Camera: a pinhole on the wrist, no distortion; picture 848 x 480 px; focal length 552.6 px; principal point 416.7 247.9 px. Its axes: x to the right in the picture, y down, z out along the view. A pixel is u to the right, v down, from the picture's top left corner.
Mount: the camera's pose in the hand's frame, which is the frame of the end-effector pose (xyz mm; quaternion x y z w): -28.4 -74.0 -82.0 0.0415 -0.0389 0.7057 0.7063
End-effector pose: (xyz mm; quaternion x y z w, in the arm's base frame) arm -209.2 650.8 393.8 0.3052 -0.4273 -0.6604 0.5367
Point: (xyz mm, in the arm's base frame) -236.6 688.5 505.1
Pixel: outside the picture
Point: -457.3 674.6 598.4
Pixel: 694 139
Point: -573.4 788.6 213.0
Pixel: 96 292
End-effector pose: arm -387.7 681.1 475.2 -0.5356 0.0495 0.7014 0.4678
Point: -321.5 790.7 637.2
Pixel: 153 356
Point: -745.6 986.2 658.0
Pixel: 556 190
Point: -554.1 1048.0 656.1
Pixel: 378 134
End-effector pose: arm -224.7 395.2 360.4 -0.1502 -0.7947 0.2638 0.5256
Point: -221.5 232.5 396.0
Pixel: 108 389
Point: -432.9 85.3 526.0
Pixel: 32 120
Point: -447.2 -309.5 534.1
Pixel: outside the picture
